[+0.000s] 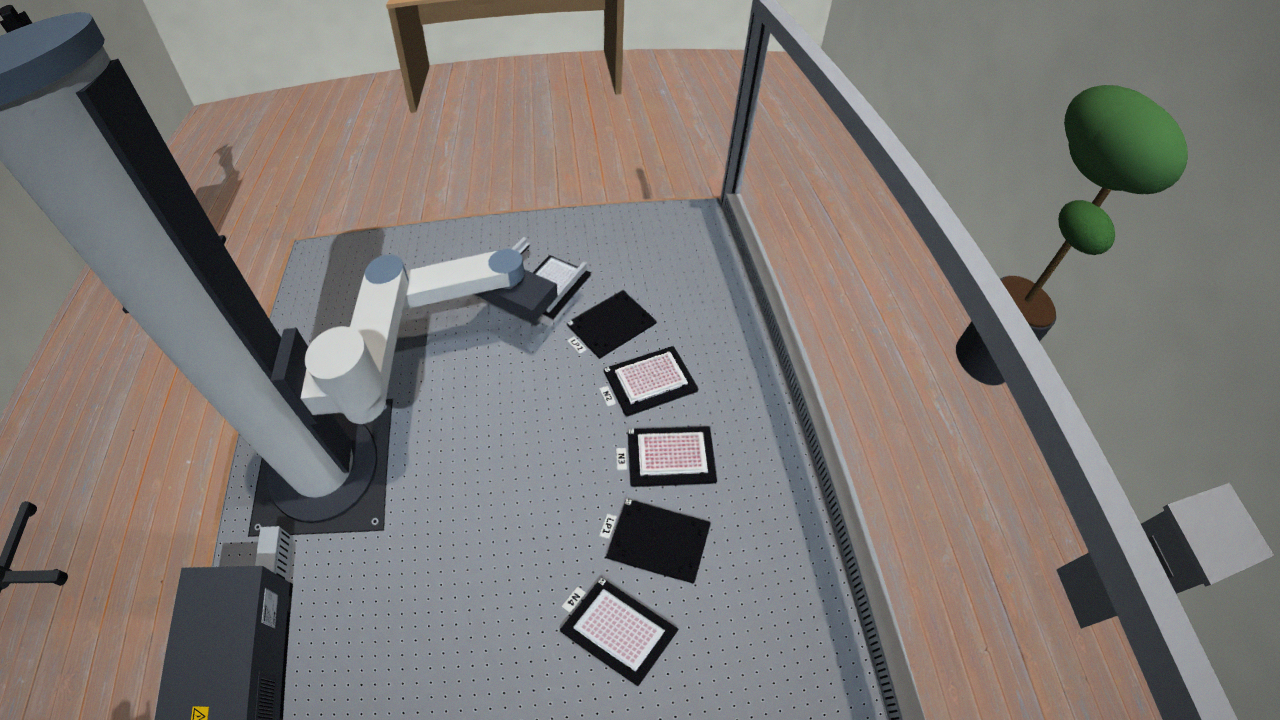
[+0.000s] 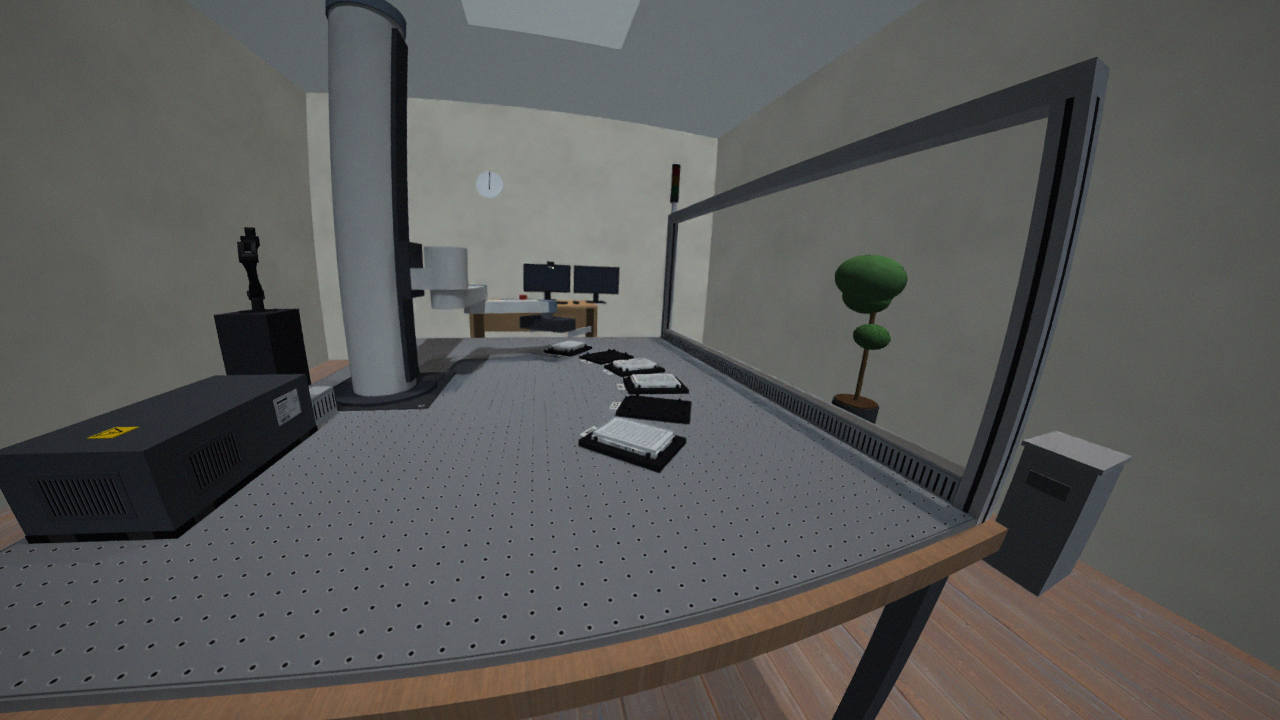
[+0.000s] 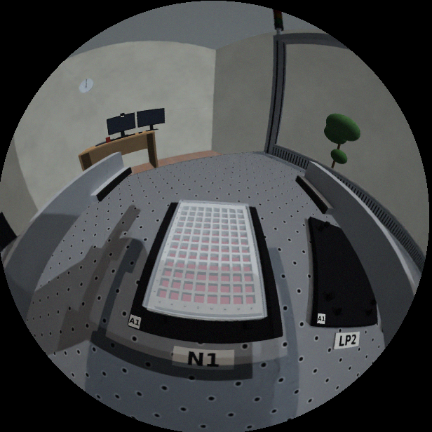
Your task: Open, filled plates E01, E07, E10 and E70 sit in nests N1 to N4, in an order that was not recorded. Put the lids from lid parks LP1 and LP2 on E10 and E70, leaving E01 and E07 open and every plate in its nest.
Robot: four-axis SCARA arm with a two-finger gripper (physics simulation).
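Frame: origin at the arm's base, x back, y right, z up, level; metres.
Where they show: gripper, fingertip midpoint: (image 1: 554, 252); arm's base, origin of the base link: (image 1: 323, 468) (image 2: 387, 393).
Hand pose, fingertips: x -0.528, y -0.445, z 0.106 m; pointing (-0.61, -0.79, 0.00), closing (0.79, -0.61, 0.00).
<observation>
Each offset is from my fingertips to the centre of the thing.
My gripper (image 1: 555, 253) (image 3: 213, 157) is open and empty above nest N1 (image 3: 200, 331), its fingers wide apart on either side. A filled plate (image 3: 207, 255) sits in N1; a clear rim around its edge looks like a lid (image 3: 210, 315) resting flat on it. The plate's label is not readable. Lid parks LP2 @(dx -0.115, dy +0.151, dz -0.084 m) (image 1: 612, 323) (image 3: 340, 280) and LP1 @(dx -0.135, dy +0.665, dz -0.084 m) (image 1: 658, 540) (image 2: 654, 409) are bare. Filled plates sit in N2 @(dx -0.176, dy +0.316, dz -0.074 m) (image 1: 650, 376), N3 @(dx -0.188, dy +0.497, dz -0.074 m) (image 1: 672, 453) and N4 @(dx -0.040, dy +0.822, dz -0.074 m) (image 1: 618, 626) (image 2: 633, 437); their labels and whether they bear lids cannot be told.
The arm's column (image 1: 179, 250) (image 2: 365, 197) stands at the left of the perforated table. A dark control box (image 1: 223, 640) (image 2: 161, 456) is beside it. A framed guard (image 2: 868, 161) runs along the table's right edge. N1 neighbours LP2.
</observation>
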